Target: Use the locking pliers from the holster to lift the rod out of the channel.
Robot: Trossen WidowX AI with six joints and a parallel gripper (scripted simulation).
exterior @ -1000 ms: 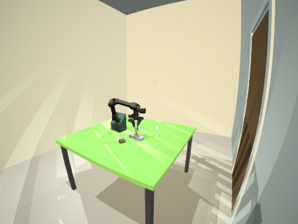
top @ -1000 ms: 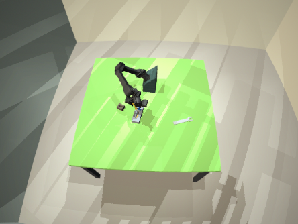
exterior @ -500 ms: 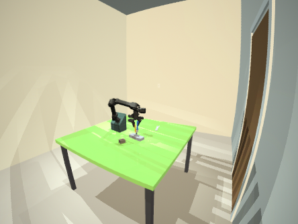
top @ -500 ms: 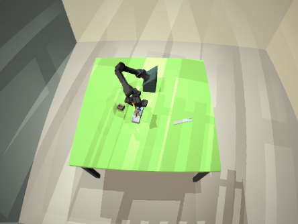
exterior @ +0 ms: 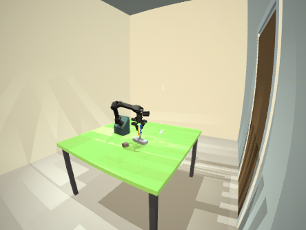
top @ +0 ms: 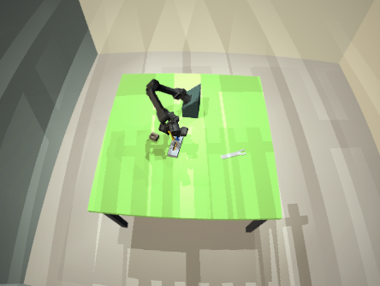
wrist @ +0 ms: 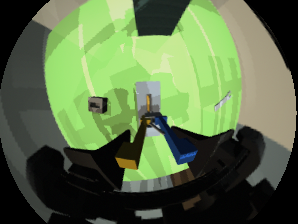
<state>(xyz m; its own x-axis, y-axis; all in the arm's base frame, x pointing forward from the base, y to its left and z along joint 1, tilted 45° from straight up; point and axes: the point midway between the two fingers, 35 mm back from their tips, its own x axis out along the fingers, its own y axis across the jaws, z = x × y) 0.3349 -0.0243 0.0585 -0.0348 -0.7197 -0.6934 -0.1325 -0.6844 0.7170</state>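
Now: gripper tip 120 mm above the grey channel block and 10 mm to the right of it. Also, from my gripper tip: yellow handle: 20 mm to the right; brown holster: 170 mm to the right, 130 mm below, 60 mm behind; orange rod: 130 mm below, 10 mm to the left.
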